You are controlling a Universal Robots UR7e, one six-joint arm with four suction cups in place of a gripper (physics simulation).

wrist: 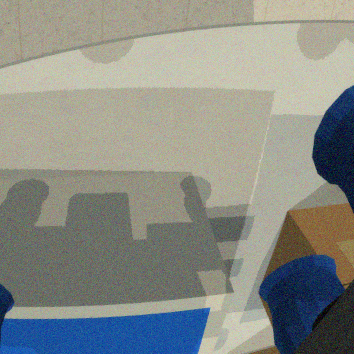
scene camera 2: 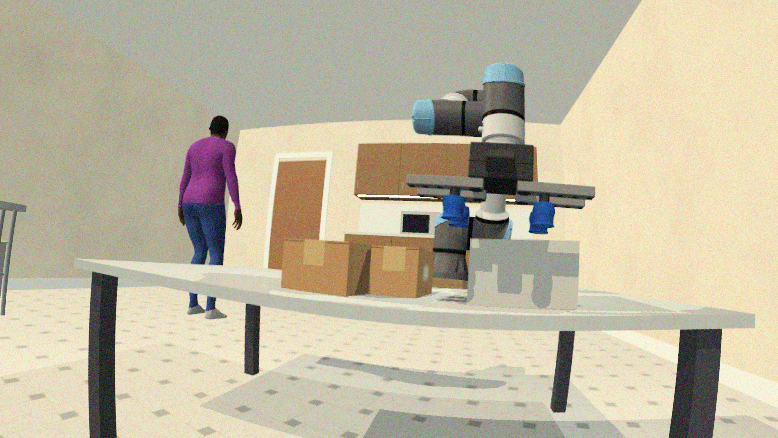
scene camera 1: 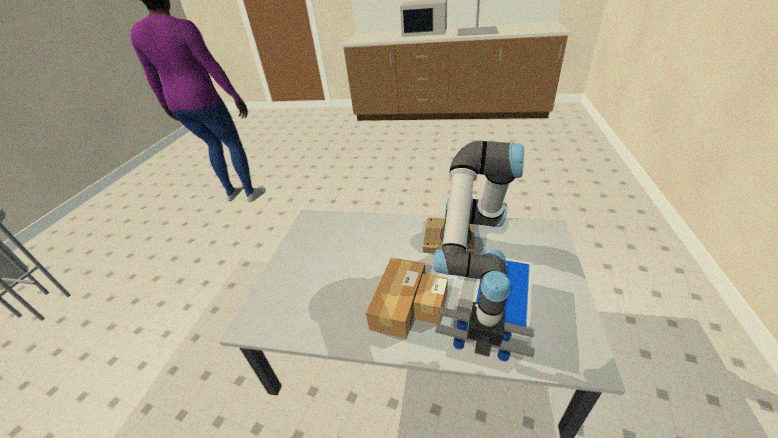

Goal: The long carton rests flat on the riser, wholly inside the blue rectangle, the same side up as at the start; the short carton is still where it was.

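Frame: origin at the arm's base, x ahead, y left, z up, level; millimetres.
Where they show: hand, tool point: (wrist: 125, 237) (scene camera 2: 497, 225); arm's base, link origin: (scene camera 2: 446, 278).
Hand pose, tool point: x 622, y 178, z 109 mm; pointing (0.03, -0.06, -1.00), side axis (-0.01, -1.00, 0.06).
Observation:
Each offset is from my tool point to the top centre of the thing. Level surfaces: height alone.
The long carton @(186 mm back, 345 mm right, 32 mm down) (scene camera 1: 394, 299) (scene camera 2: 315, 269) lies flat on the table, left of the short carton @(201 mm back, 210 mm right, 32 mm down) (scene camera 1: 431, 296) (scene camera 2: 400, 272). Part of the short carton (wrist: 327, 220) shows at the right of the wrist view. The white riser @(243 mm back, 55 mm left, 16 mm down) (scene camera 1: 529, 293) (scene camera 2: 522, 293) (wrist: 100, 311) stands right of both cartons. The blue rectangle @(243 mm back, 55 mm left, 16 mm down) (scene camera 1: 519, 293) (wrist: 100, 335) on its top bears no carton where it shows; the arm hides part of it. My gripper (scene camera 1: 483, 340) (scene camera 2: 496, 214) is open, its suction off and its blue cups holding nothing. It hangs low near the riser's front end, apart from both cartons.
The grey table @(136 mm down) (scene camera 1: 293, 304) (scene camera 2: 179, 277) bears the cartons and riser. A wooden base block (scene camera 1: 432, 233) is behind the cartons, partly hidden by the arm. A person (scene camera 1: 182, 81) (scene camera 2: 209, 174) stands beyond the table at the left. A stool (scene camera 1: 27, 277) is at the far left.

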